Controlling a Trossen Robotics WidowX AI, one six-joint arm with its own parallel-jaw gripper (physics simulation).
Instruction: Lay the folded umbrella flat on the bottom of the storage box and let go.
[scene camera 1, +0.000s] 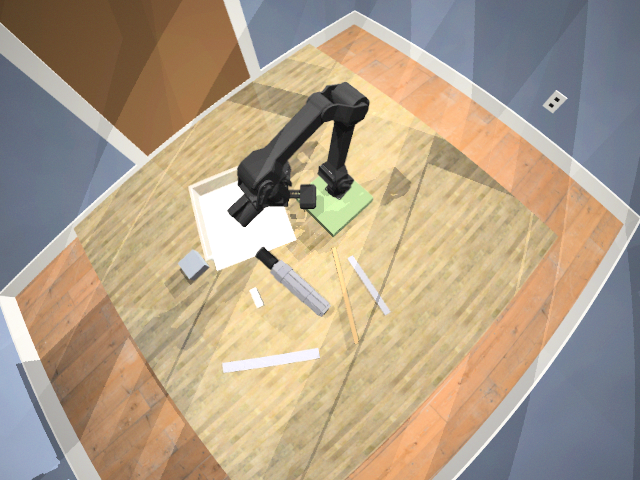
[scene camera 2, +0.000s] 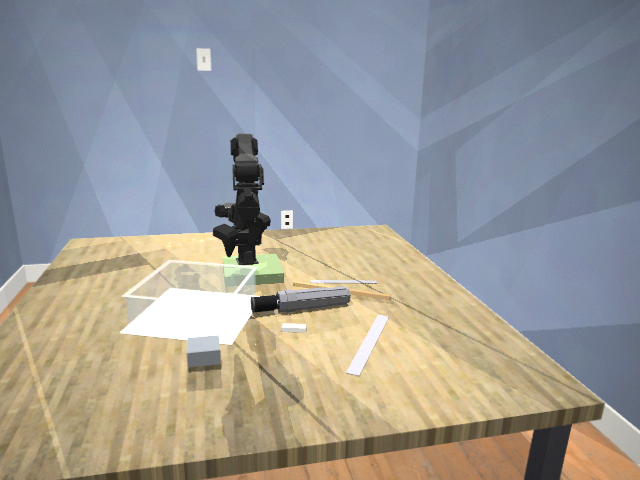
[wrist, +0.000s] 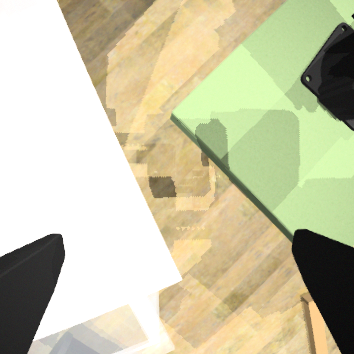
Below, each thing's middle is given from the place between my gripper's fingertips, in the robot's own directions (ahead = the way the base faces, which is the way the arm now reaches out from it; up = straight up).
Right now my hand is 14 cm to the left of the storage box (scene camera 2: 194, 299), 11 cm short of it and 8 cm above it.
